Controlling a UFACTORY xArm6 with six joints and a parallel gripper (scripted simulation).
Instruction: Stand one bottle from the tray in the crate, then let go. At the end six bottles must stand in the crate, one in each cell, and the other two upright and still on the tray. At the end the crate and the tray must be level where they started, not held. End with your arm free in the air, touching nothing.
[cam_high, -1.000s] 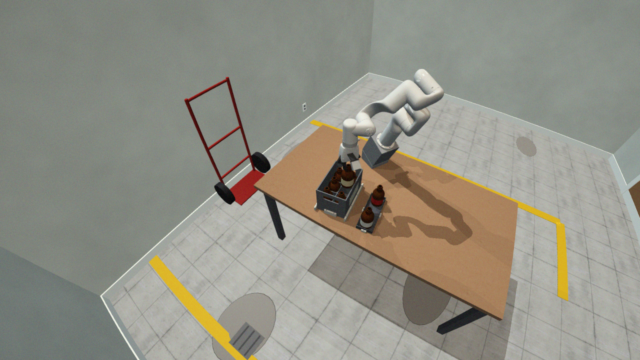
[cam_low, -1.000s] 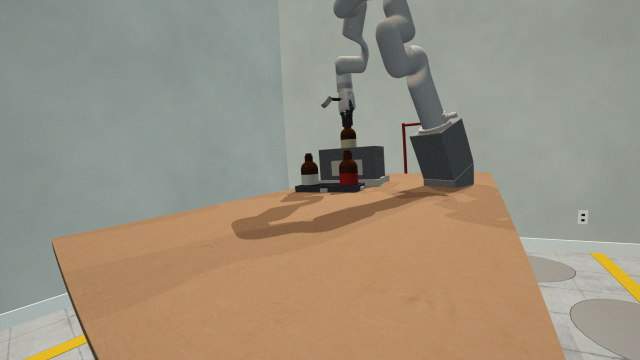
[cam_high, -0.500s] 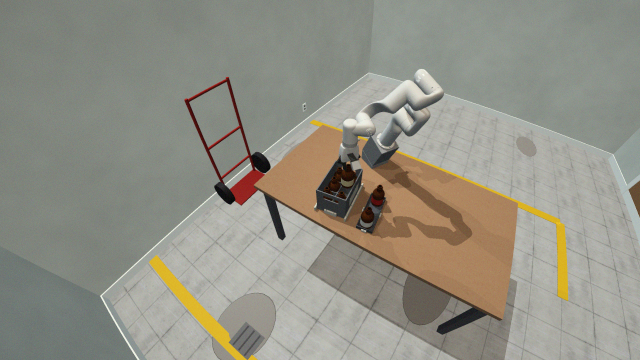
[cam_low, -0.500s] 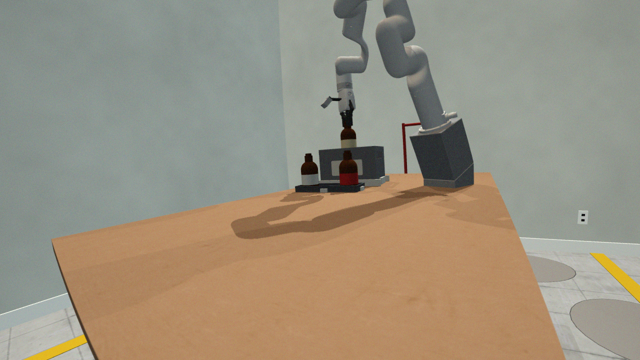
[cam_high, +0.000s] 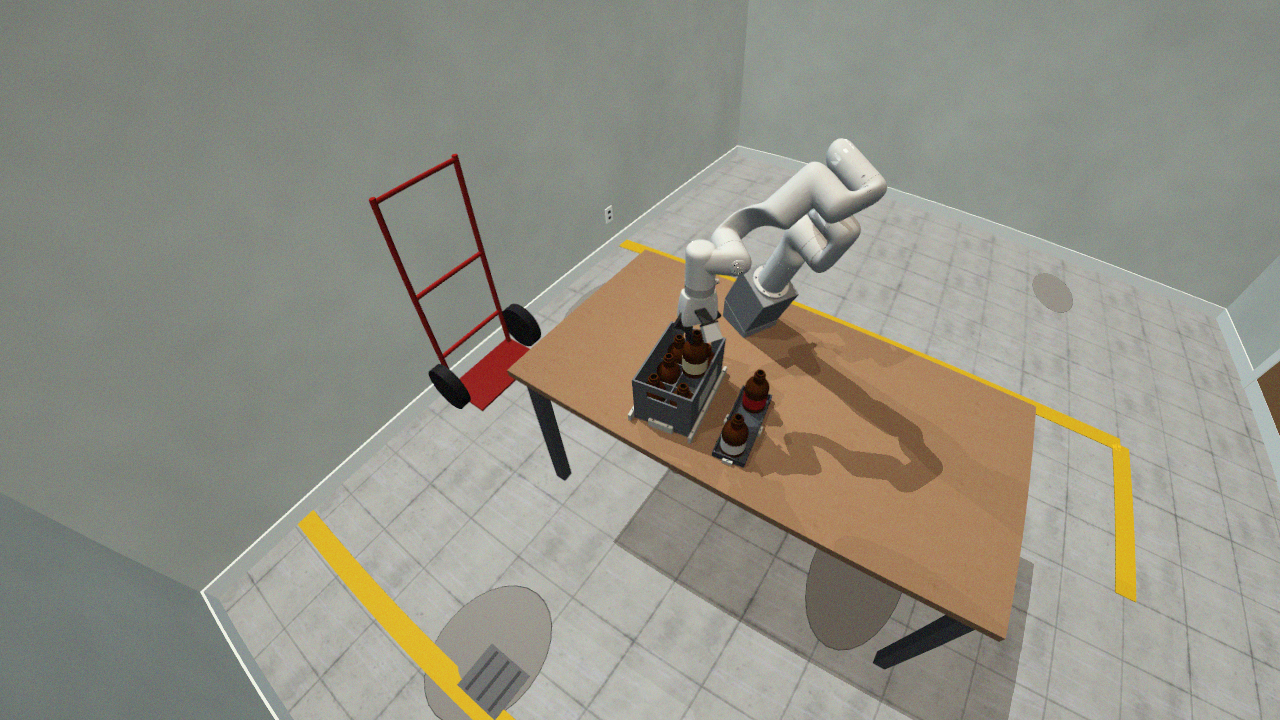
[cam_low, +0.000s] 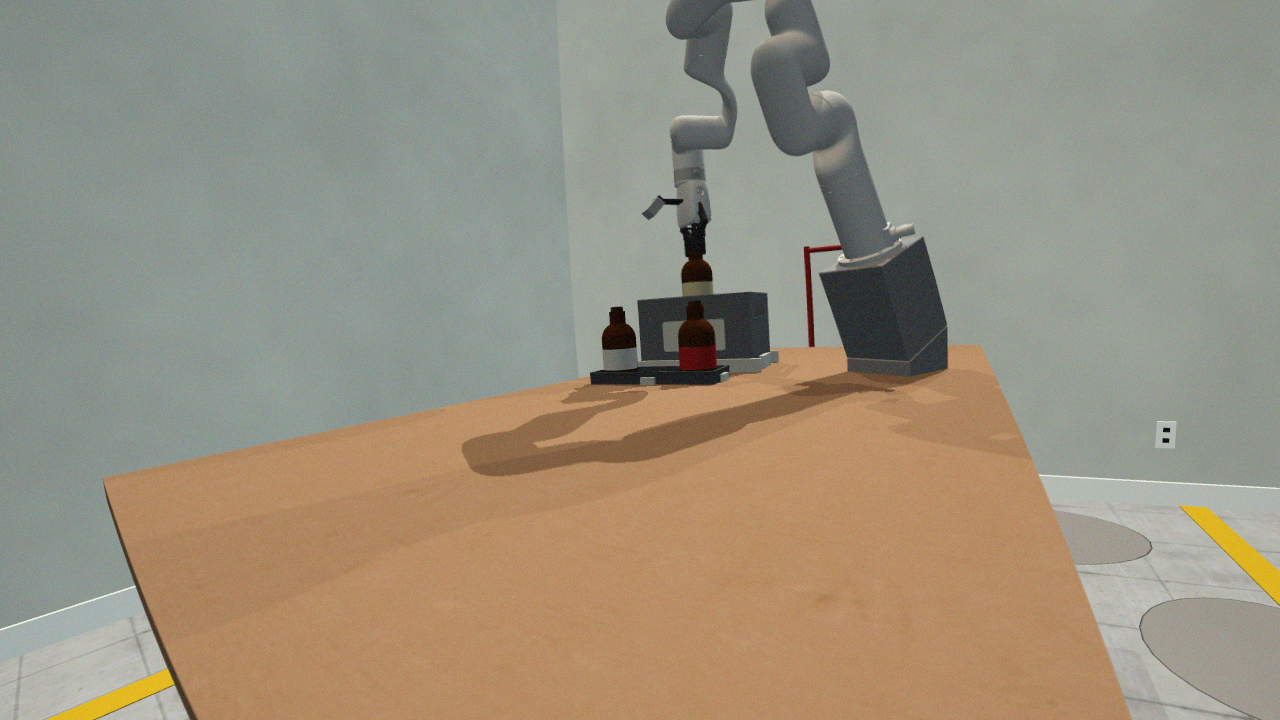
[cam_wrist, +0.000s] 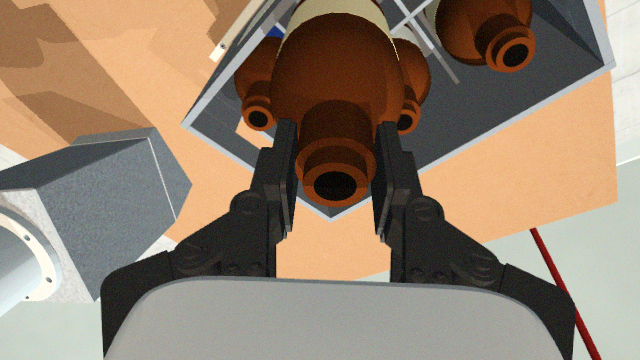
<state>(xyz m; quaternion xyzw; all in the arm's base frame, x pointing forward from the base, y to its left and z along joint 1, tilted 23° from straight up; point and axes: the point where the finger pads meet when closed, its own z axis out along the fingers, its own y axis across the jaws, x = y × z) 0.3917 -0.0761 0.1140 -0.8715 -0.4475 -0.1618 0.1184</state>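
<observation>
Right now the grey crate is 10 mm ahead of my hand, 40 mm to the right of it and 210 mm below it. Also, from my hand: dark tray (10 mm behind, 180 mm to the left, 280 mm below).
</observation>
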